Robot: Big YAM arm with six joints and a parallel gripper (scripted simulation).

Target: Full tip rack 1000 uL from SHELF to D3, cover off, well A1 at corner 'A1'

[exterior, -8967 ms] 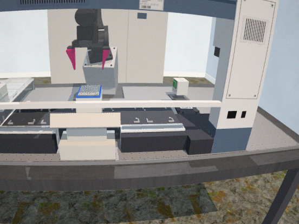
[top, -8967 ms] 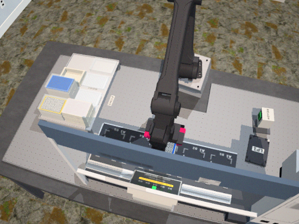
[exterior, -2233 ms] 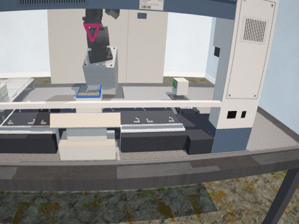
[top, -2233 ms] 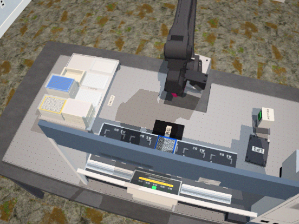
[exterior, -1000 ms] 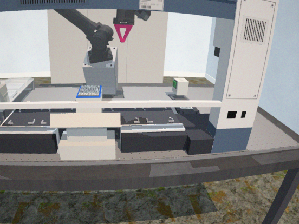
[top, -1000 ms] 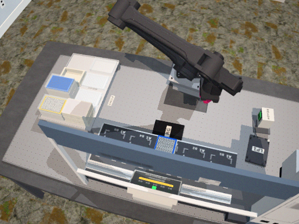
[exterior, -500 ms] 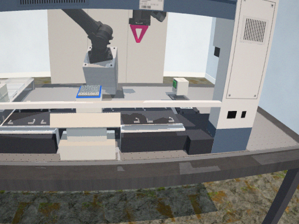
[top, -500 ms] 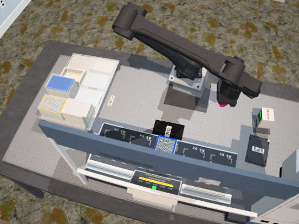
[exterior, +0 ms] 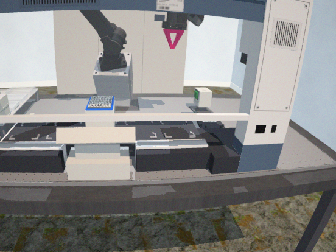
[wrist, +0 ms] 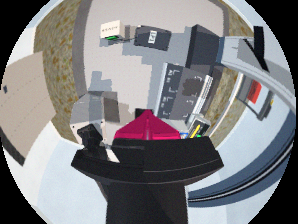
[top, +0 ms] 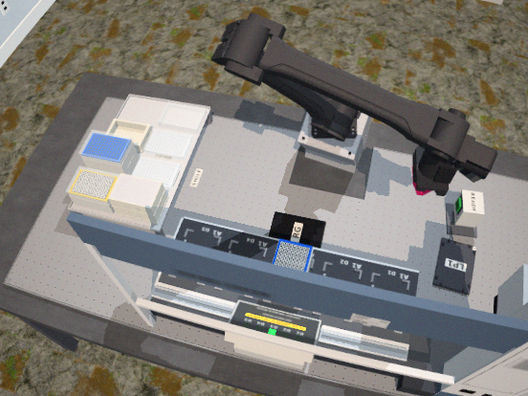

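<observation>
The ready key box is 240 mm below my hand, 190 mm to the left of it and 110 mm behind it. From my hand the other things lie so: pale sealed block 690 mm to the right, 190 mm below, 100 mm behind; blue-framed tip rack 280 mm to the right, 180 mm below, 100 mm ahead; blue gantry beam 300 mm ahead, 280 mm to the right, 210 mm above.
</observation>
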